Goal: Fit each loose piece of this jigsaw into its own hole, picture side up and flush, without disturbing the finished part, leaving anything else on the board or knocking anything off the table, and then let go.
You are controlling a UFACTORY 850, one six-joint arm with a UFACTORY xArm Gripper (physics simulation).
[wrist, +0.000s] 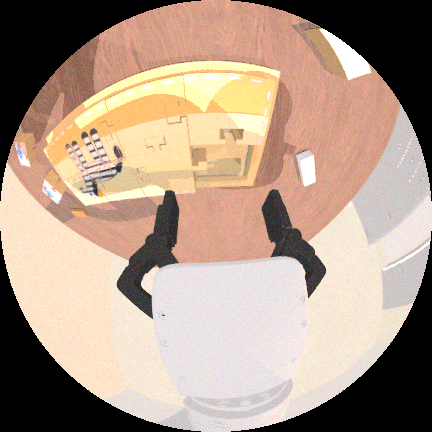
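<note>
The jigsaw board [210,65] lies beyond my fingertips, with a zebra picture [100,165] at its left. A recess [225,167] shows in its near right part, with a dark notch [231,134] at its far side. A pale section [180,184] lies along the near edge left of the recess; I cannot tell whether it is flush. A thick block [345,55] with a white top and brown side lies at the upper right; whether it is a loose piece is unclear. My gripper [222,197] is open and empty, short of the board's near edge.
Two small blocks with blue and white pictures [23,152] [52,187] are at the far left, near an orange item [79,212]. A small white block [306,168] stands right of the board. The wooden table's curved edge runs below the board and the gripper's fingers.
</note>
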